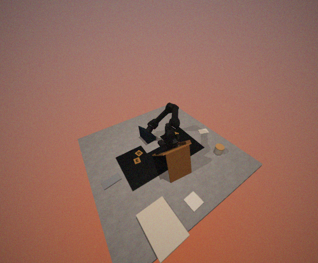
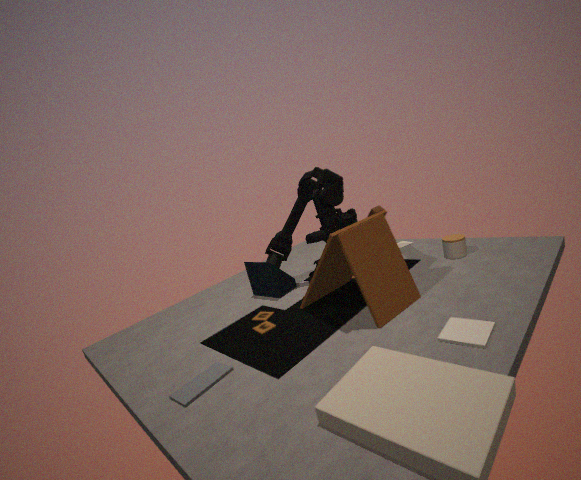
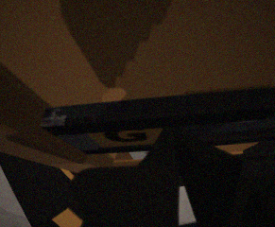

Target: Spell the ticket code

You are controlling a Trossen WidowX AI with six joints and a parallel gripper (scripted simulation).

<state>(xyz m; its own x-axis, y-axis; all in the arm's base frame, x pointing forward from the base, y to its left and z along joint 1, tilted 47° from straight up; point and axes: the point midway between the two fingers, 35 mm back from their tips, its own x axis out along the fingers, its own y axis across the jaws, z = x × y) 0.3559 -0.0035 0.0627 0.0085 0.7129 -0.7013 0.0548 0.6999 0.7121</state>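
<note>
Right now the white ticket is 6 cm behind my gripper tip, 1 cm to the left of it and 7 cm below it. From my gripper tip the other things lie so: lidded cream jar 16 cm ahead, 44 cm to the left, 12 cm below; white pad 39 cm ahead, 5 cm to the right, 15 cm below; black mat 15 cm behind, 3 cm to the right, 15 cm below.
</note>
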